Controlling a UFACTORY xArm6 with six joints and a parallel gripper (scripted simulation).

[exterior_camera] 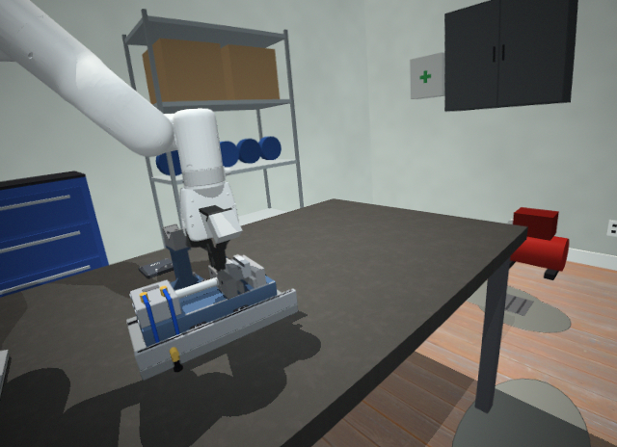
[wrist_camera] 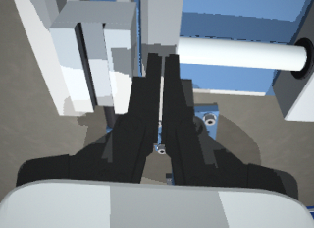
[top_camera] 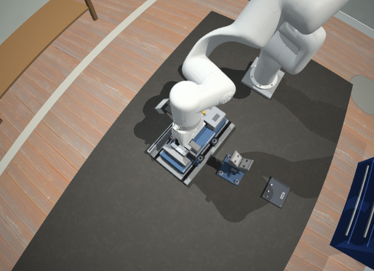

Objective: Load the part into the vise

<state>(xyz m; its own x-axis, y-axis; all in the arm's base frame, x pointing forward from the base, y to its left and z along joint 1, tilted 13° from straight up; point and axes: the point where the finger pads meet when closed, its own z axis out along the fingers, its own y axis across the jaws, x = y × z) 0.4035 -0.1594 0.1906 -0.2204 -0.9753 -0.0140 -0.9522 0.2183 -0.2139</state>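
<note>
My gripper is now 30 mm short of the part, 10 mm to the left of it and 20 mm above it. From my hand the other things lie so: white cylinder rod (50 mm behind, 10 mm to the left, 50 mm below); then moving jaw (50 mm below); then work stop (50 mm ahead, 40 mm to the left, 30 mm below).
</note>
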